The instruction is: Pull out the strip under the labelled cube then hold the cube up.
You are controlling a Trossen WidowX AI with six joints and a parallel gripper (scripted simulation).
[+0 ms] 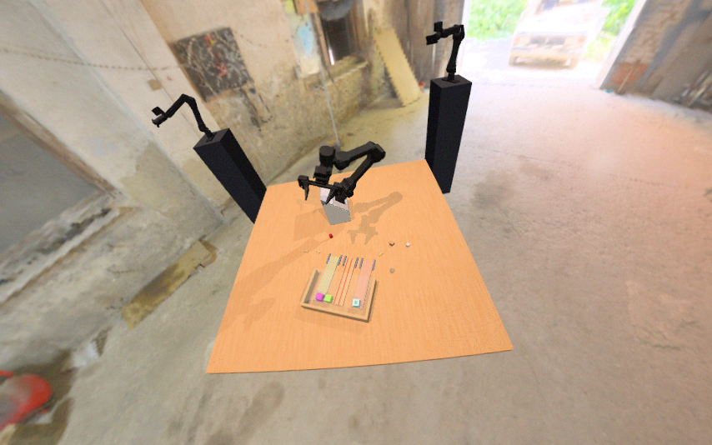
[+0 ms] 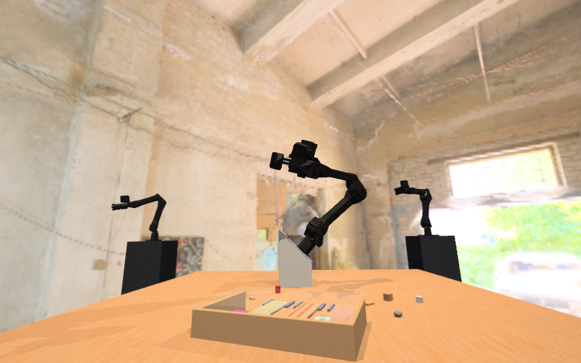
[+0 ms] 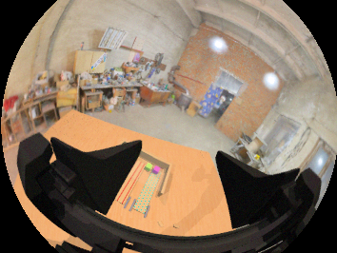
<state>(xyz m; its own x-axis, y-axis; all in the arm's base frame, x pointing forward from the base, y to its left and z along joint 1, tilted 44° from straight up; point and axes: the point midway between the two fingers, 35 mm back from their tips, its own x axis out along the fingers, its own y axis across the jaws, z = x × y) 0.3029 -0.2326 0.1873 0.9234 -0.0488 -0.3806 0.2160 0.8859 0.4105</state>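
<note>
The brown block lies 42 cm below my gripper tip, 30 cm to the left of it and 2 cm behind it. The rest, counted from my gripper tip: red cylinder 42 cm below, 15 cm behind, 4 cm to the right; then dark pebble 42 cm below, 27 cm to the left, 14 cm ahead.
</note>
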